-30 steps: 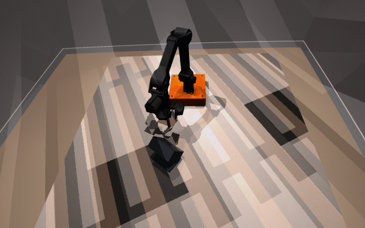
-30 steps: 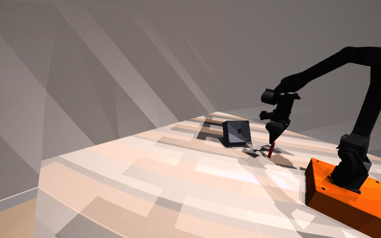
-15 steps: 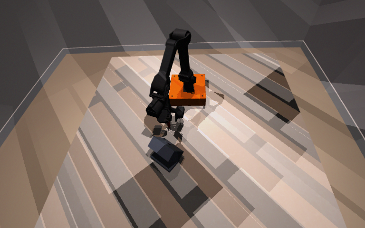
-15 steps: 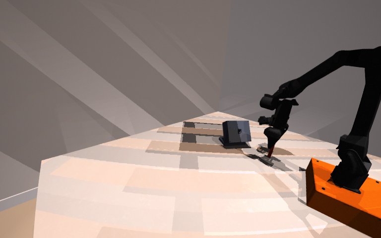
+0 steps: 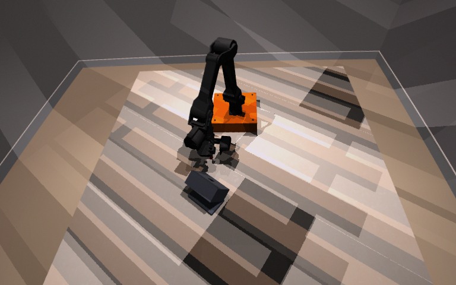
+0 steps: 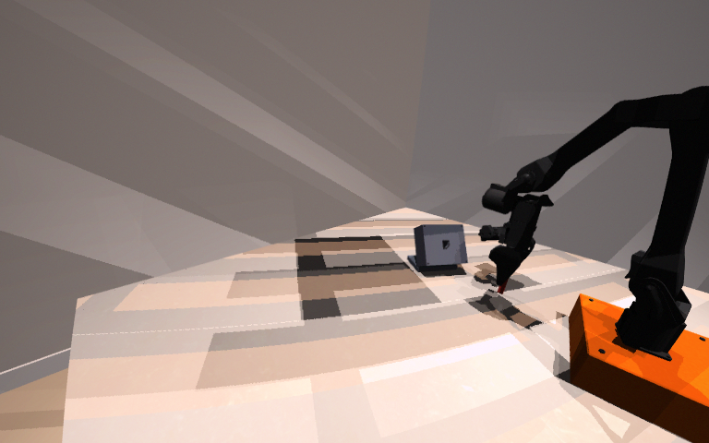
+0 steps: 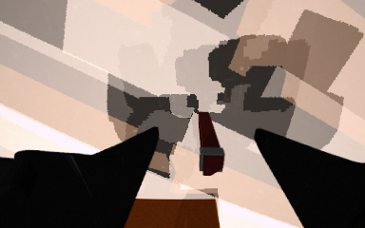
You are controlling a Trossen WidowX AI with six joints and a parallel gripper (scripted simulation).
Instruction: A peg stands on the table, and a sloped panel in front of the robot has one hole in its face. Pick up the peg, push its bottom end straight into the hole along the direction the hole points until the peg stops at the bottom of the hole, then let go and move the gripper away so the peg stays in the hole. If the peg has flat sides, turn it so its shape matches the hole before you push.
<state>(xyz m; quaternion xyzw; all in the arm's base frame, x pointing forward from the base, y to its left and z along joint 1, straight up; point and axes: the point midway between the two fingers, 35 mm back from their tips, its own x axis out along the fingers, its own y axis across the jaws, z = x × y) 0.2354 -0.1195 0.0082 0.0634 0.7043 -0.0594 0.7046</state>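
Now: the red peg 20 mm above my gripper tip. From my gripper tip the other things lie so: panel foot (200 mm ahead, 20 mm to the right, 30 mm below); sloped panel (180 mm ahead, 30 mm above).
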